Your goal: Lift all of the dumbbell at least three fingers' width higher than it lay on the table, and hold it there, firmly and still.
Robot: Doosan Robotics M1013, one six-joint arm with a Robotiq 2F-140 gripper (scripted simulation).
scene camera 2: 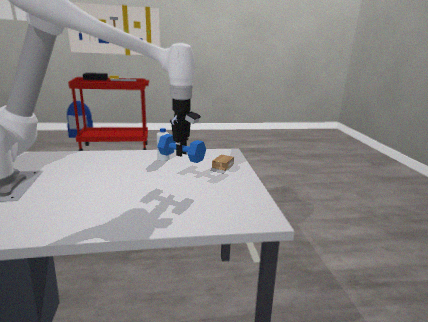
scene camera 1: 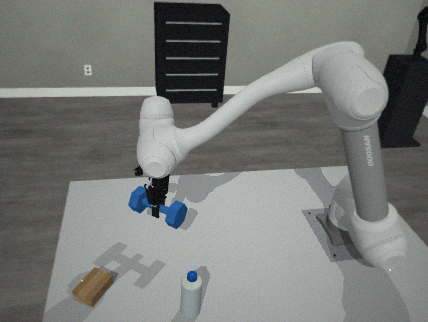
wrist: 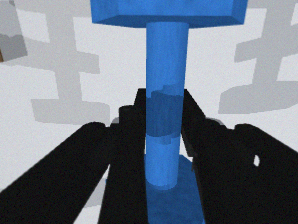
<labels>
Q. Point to a blue dumbbell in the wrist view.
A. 170, 184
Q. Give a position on a blue dumbbell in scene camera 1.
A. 175, 214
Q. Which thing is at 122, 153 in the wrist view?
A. The gripper.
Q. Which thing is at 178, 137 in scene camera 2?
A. The gripper.
</labels>
